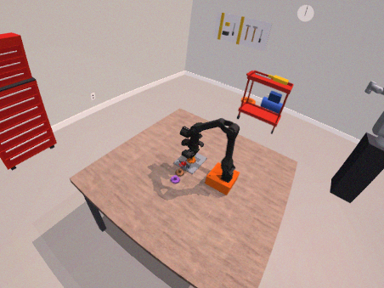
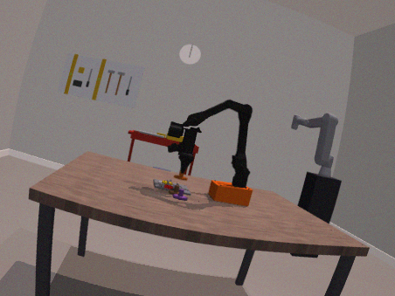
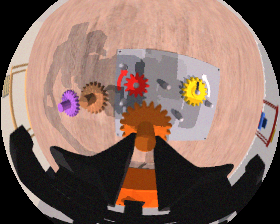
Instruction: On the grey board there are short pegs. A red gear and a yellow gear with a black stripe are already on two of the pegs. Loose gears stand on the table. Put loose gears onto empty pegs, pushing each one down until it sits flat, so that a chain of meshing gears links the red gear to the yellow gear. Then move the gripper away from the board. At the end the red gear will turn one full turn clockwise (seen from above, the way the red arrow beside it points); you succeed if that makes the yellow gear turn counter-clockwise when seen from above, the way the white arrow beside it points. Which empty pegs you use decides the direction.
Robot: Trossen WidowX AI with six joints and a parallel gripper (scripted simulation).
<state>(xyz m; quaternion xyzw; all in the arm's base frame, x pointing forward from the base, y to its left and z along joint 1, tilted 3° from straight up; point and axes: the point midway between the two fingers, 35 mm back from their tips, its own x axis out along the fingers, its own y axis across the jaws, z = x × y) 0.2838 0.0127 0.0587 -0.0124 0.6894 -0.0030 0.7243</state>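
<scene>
Now: gripper tip 1 cm above the orange gear. Round my gripper tip: red gear (5 cm ahead, 2 cm to the left, 7 cm below); brown gear (1 cm ahead, 11 cm to the left, 7 cm below); yellow gear (5 cm ahead, 8 cm to the right, 7 cm below).
</scene>
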